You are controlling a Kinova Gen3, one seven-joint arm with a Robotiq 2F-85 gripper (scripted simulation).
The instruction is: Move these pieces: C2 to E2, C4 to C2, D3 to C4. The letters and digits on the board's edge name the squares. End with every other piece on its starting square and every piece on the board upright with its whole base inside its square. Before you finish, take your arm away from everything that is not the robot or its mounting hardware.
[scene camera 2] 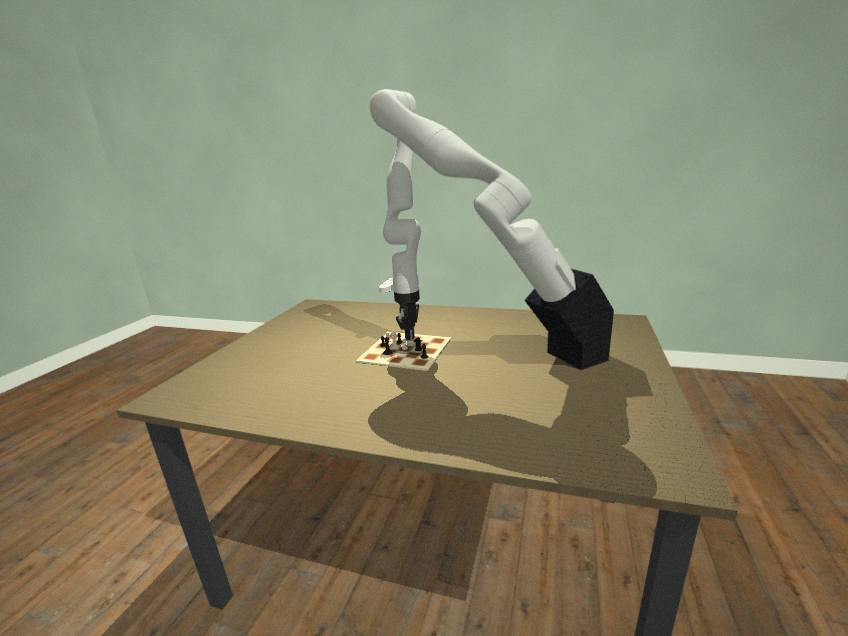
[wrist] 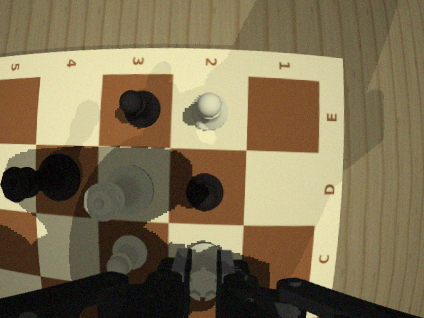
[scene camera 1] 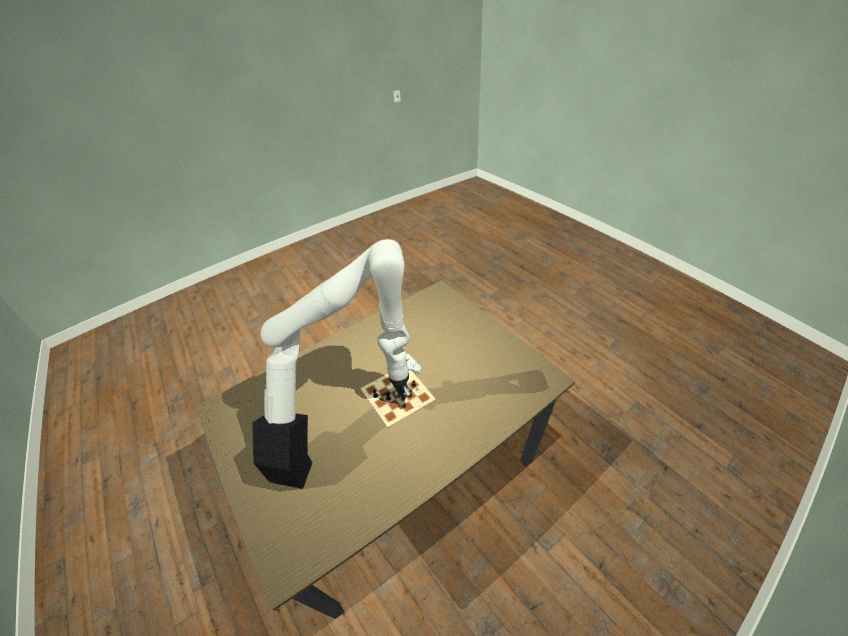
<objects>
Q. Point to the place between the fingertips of my gripper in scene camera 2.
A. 410,339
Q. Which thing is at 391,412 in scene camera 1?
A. A chessboard.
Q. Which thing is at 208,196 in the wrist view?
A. A black piece.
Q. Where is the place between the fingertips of my gripper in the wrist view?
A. At 204,268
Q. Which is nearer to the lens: the white pawn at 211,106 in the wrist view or the chessboard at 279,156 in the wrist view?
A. The white pawn.
</objects>
